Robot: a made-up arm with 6 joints.
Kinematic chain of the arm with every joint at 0, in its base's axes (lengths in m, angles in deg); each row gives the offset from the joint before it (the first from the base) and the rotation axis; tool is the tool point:
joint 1: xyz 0 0 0.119 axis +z
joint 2: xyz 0 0 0 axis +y
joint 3: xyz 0 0 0.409 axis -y
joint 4: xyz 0 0 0 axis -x
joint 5: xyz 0.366 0 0 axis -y
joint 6: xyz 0 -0.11 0 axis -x
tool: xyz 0 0 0
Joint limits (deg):
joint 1: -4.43..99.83
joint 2: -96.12..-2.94
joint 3: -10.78..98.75
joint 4: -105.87..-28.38
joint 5: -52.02..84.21
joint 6: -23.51..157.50
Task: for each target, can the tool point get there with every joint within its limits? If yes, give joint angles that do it. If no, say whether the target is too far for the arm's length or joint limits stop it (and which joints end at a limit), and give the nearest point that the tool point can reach.
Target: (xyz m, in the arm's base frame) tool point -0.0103 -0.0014 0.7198
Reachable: yes | joints 11.48 -39.94 25.50 -90.37 -38.43 -3.15
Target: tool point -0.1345 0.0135 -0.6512
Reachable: no: joint limits stop it (at a limit: joint 1, joint 2, joint 3, joint 4) | nearest point -0.7790 -0.0367 0.0320 | short by 0.941 m
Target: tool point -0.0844 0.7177 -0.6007
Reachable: no: too far | nearest point -0.0381 0.3244 0.3686 | short by 1.047 m
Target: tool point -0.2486 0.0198 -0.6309
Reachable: no: joint limits stop it (at a limit: joint 1, joint 2, joint 3, joint 4) | nearest point -0.7790 -0.0367 0.0320 | short by 0.851 m
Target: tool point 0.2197 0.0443 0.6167
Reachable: yes | joints 11.43 -20.13 13.91 -89.96 48.80 -8.65
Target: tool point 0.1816 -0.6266 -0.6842
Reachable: no: too far | nearest point 0.2171 -0.7490 0.0320 | short by 0.727 m
